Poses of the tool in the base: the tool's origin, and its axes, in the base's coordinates. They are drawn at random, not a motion.
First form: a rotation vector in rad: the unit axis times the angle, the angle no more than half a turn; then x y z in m.
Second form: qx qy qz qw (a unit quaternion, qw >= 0); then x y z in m. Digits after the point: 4 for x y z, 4 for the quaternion.
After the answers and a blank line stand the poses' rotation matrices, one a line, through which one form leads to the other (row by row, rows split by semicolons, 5 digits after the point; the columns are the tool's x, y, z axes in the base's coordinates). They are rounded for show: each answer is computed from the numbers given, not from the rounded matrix.
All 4 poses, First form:
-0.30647 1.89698 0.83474 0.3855 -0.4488 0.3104
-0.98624 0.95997 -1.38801 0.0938 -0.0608 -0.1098
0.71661 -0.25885 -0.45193 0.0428 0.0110 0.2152
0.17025 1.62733 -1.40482 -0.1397 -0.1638 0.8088
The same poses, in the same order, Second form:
-0.1267 0.7843 0.3451 0.4997 0.3855 -0.4488 0.3104
-0.4183 0.4071 -0.5887 0.5592 0.0938 -0.0608 -0.1098
0.3467 -0.1252 -0.2186 0.9035 0.0428 0.0110 0.2152
0.0696 0.6649 -0.5740 0.4728 -0.1397 -0.1638 0.8088

-0.46846 -0.54368 0.69639; 0.14617 0.72968 0.66799; -0.87131 0.41472 -0.26236
-0.02461 0.31781 0.94783; -0.99901 -0.04300 -0.01152; 0.03710 -0.94718 0.31856
0.87302 0.30826 -0.37791; -0.48193 0.66398 -0.57173; 0.07469 0.68125 0.72823
-0.54315 0.63533 0.54895; -0.45032 0.33138 -0.82909; -0.70866 -0.69752 0.10611

